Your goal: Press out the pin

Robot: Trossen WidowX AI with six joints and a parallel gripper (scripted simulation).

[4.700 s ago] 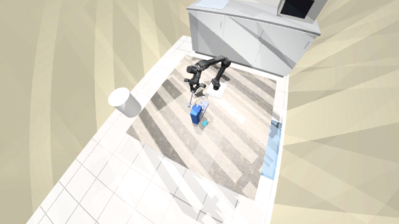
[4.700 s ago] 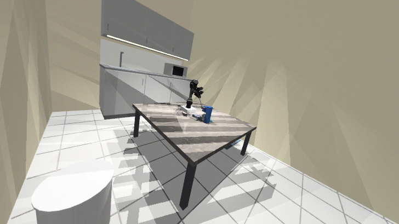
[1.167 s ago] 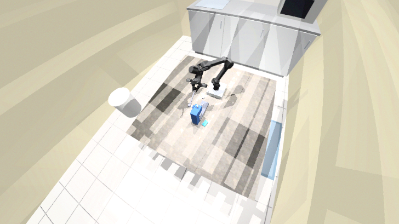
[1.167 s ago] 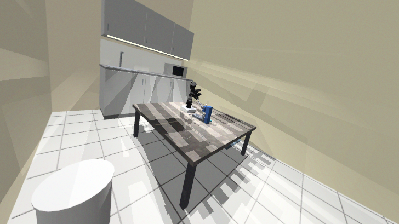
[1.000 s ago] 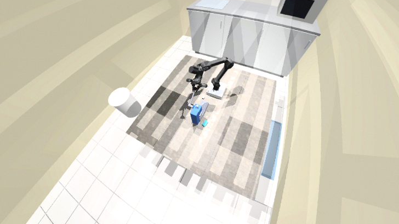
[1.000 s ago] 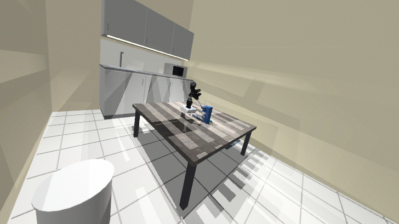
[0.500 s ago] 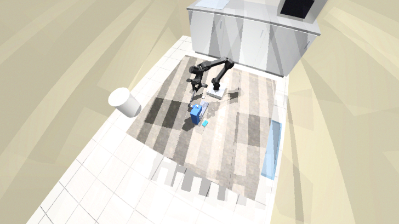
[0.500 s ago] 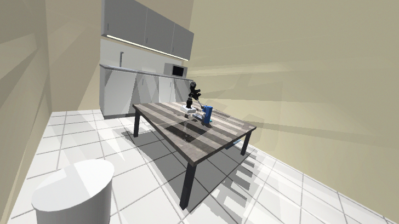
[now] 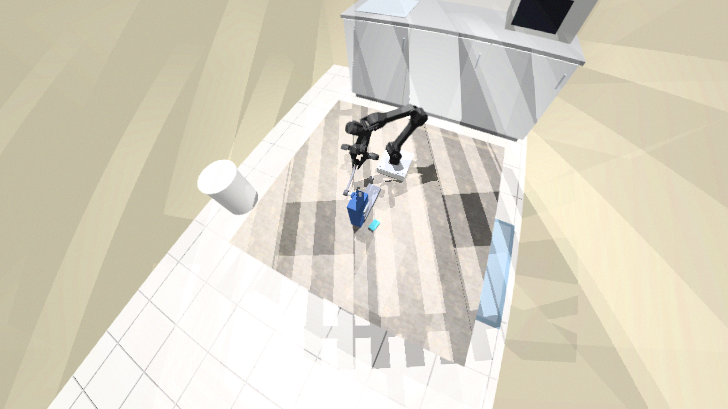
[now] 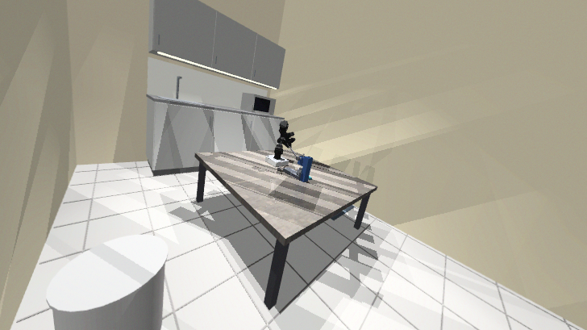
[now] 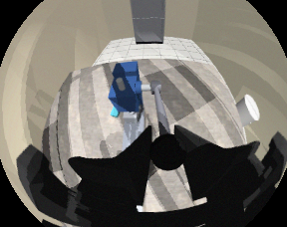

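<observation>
Now: gripper tip 4 cm short of the grey lever, 1 cm to the right of it and 2 cm above it. The rest, counted from my gripper tip: round pin 11 cm ahead, 7 cm to the left, 19 cm below; small cup 16 cm ahead, 15 cm to the left, 24 cm below.
</observation>
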